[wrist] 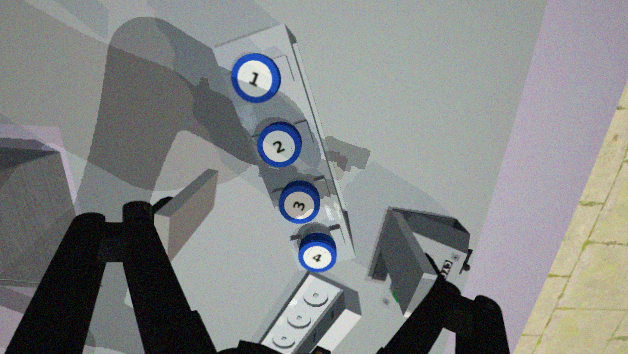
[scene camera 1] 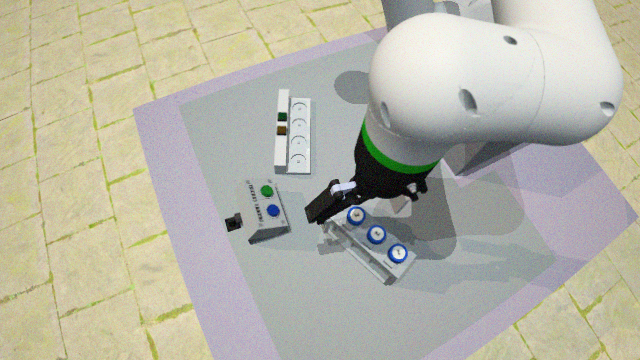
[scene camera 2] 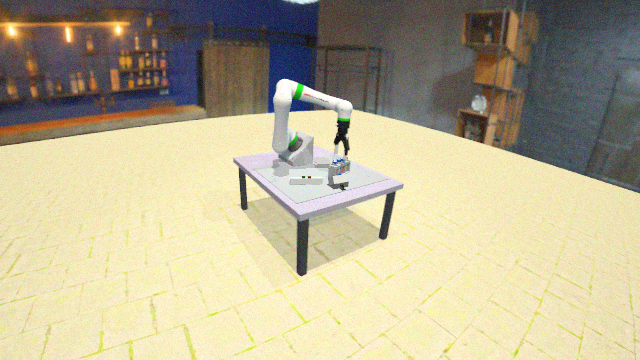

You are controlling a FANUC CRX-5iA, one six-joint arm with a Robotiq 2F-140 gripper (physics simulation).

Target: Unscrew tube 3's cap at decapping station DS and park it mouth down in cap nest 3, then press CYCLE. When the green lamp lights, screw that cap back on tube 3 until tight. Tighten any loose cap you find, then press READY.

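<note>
A pale rack holds capped tubes. Blue-rimmed white cap 1, cap 2 and cap 3 sit in a row. Cap 4 is hidden behind a finger in scene camera 1. My gripper is wide open and empty above the rack's cap 3 and 4 end. The white cap nest block shows empty round nests. Its green lamp looks dark. The button box has a green button and a blue button.
The button box stands between the rack end and the table edge. A small black object is beside it. An amber lamp on the nest block looks dark. The robot base stands on the lilac-edged table.
</note>
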